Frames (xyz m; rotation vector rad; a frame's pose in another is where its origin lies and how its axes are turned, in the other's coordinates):
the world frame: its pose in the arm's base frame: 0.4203 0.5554 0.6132 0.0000 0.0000 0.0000
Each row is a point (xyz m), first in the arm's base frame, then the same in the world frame.
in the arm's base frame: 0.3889 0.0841 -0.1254
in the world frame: -0.0314 -0.4713 -0.7386
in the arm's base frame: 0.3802 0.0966 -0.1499
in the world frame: -0.0401 -0.4588 -0.7631
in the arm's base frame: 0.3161 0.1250 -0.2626
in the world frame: -0.1042 -0.4304 -0.8758
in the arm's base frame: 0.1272 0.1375 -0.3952
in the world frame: -0.2931 -0.4179 -1.0084
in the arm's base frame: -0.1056 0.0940 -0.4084
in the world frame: -0.5259 -0.4614 -1.0216
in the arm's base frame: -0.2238 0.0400 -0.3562
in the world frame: -0.6441 -0.5154 -0.9694
